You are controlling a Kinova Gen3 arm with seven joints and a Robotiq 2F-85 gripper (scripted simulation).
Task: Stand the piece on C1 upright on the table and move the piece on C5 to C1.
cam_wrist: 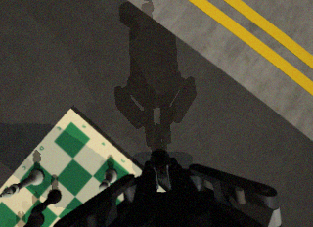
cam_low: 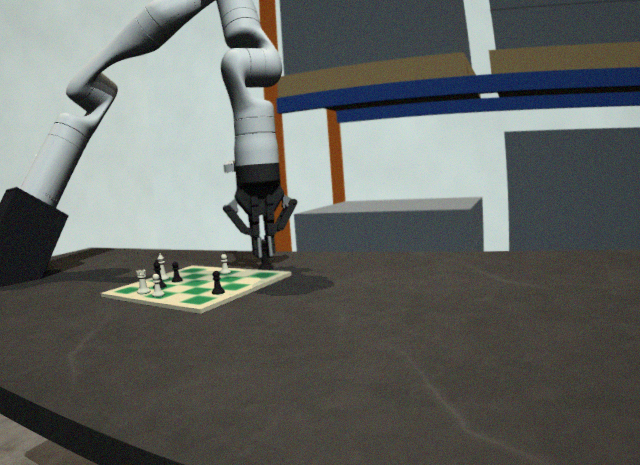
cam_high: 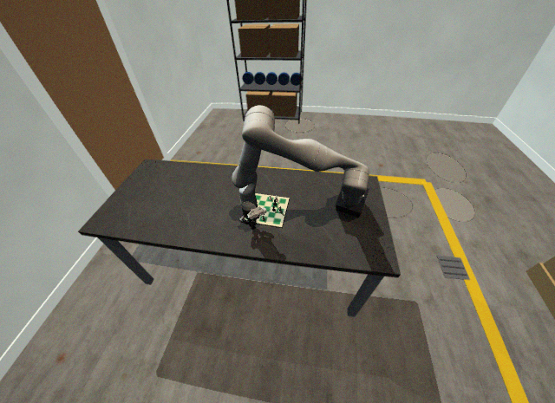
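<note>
Now: the tall black piece 1 cm below my hand. The rest, counted from my hand: green-and-cream chessboard 6 cm behind, 13 cm to the right, 4 cm below; white rook 12 cm behind, 20 cm to the right, 2 cm below; white bishop 14 cm behind, 11 cm to the right, 1 cm below.
</note>
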